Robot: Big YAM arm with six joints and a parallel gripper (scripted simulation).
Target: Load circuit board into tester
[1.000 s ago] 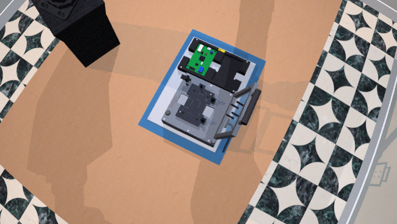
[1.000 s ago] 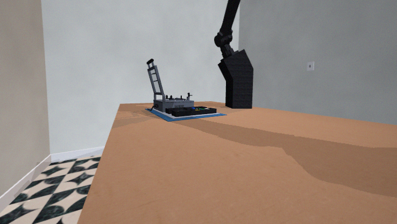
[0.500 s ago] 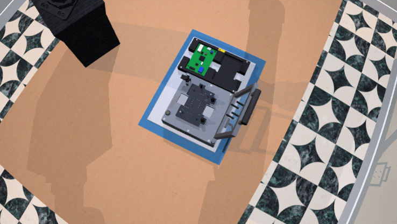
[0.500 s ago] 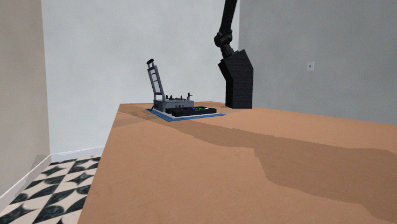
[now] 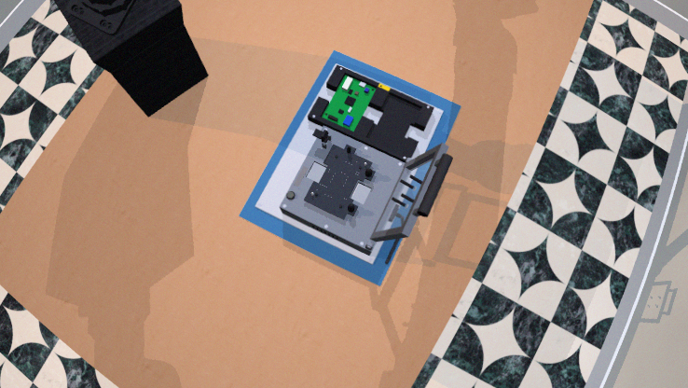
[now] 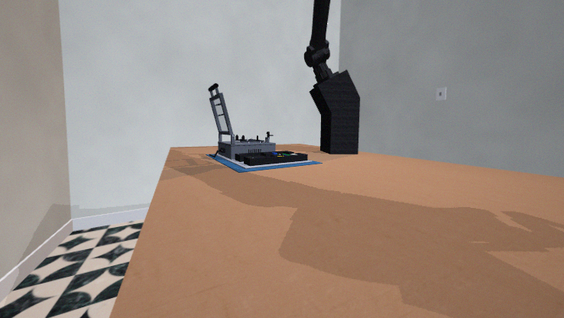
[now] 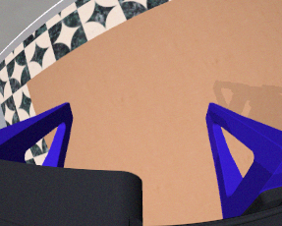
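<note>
The green circuit board is 650 mm to the right of my hand, 270 mm below it and 60 mm ahead of it. Round my hand: black plate 820 mm to the right, 220 mm below, 110 mm ahead; then tester 790 mm to the right, 170 mm below, 140 mm ahead; then dark latch hook 760 mm to the right, 200 mm below, 40 mm ahead.
</note>
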